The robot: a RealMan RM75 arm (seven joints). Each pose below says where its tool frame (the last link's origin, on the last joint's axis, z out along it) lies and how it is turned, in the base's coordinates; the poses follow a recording.
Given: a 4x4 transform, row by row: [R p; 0 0 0 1], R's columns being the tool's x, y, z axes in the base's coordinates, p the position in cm. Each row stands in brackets.
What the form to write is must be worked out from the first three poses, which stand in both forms.
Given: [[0.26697 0.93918 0.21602 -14.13], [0.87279 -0.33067 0.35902 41.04], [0.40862 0.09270 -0.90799 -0.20], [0 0 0 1]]
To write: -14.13 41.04 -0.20 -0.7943 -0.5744 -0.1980 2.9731
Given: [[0.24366 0.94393 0.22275 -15.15], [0.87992 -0.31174 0.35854 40.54], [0.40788 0.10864 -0.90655 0.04], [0 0 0 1]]
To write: -15.15 40.54 0.04 -0.7870 -0.5830 -0.2016 2.9822
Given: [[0.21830 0.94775 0.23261 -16.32], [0.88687 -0.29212 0.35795 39.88], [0.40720 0.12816 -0.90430 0.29], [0 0 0 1]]
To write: -16.32 39.88 0.29 -0.7791 -0.5919 -0.2064 2.9936
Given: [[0.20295 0.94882 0.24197 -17.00], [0.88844 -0.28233 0.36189 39.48], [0.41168 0.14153 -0.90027 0.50], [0 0 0 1]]
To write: -17.00 39.48 0.50 -0.7742 -0.5963 -0.2121 2.9988
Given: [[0.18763 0.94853 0.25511 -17.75], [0.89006 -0.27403 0.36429 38.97], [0.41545 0.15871 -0.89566 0.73], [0 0 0 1]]
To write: -17.75 38.97 0.73 -0.7694 -0.6001 -0.2189 3.0076
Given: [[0.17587 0.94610 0.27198 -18.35], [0.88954 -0.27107 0.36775 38.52], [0.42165 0.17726 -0.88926 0.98], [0 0 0 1]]
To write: -18.35 38.52 0.98 -0.7657 -0.6017 -0.2273 3.0169
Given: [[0.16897 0.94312 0.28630 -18.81], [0.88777 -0.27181 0.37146 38.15], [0.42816 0.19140 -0.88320 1.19], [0 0 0 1]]
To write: -18.81 38.15 1.19 -0.7636 -0.6016 -0.2347 3.0234
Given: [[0.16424 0.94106 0.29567 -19.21], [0.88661 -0.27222 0.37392 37.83], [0.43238 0.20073 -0.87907 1.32], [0 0 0 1]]
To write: -19.21 37.83 1.32 -0.7621 -0.6015 -0.2396 3.0277
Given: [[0.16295 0.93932 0.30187 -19.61], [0.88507 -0.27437 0.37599 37.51], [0.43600 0.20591 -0.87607 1.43], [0 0 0 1]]
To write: -19.61 37.51 1.43 -0.7617 -0.6007 -0.2429 3.0297
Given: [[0.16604 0.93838 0.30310 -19.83], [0.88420 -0.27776 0.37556 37.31], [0.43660 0.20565 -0.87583 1.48], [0 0 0 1]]
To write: -19.83 37.31 1.48 -0.7627 -0.5993 -0.2432 3.0300
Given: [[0.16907 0.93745 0.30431 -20.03], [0.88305 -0.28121 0.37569 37.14], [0.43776 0.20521 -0.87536 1.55], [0 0 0 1]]
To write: -20.03 37.14 1.55 -0.7637 -0.5978 -0.2437 3.0297
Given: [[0.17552 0.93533 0.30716 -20.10], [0.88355 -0.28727 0.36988 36.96], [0.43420 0.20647 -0.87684 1.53], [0 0 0 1]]
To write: -20.10 36.96 1.53 -0.7659 -0.5954 -0.2427 3.0347
